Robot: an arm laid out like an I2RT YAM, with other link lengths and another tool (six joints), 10 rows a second.
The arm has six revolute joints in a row. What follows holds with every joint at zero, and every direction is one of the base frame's. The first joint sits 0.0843 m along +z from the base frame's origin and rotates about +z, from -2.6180 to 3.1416 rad. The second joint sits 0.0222 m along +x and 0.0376 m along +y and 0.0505 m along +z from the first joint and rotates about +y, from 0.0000 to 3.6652 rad. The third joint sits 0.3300 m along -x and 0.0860 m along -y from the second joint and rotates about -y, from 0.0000 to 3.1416 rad. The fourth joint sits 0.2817 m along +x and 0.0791 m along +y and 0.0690 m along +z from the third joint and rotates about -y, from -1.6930 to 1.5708 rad. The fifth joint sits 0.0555 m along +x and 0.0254 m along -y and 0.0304 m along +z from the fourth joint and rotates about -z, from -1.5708 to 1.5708 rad. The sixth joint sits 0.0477 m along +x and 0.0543 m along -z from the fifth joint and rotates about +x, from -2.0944 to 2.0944 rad. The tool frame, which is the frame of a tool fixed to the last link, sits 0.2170 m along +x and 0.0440 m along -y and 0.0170 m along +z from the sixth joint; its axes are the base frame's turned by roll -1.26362, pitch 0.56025 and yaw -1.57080 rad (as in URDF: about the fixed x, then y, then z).
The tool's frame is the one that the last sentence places.
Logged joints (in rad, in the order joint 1, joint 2, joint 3, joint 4, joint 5, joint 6), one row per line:
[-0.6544, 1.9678, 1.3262, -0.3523, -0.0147, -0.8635]
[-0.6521, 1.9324, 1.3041, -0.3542, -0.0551, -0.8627]
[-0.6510, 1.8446, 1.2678, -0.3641, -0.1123, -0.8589]
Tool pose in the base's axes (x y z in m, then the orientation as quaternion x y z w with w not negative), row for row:
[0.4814, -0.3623, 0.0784, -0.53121, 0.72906, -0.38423, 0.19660]
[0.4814, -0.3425, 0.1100, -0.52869, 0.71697, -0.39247, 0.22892]
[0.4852, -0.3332, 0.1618, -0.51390, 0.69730, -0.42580, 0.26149]
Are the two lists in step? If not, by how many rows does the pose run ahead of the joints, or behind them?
The pose runs 1 row ahead of the joints: the pose in row i belongs to the joints in row i + 1.
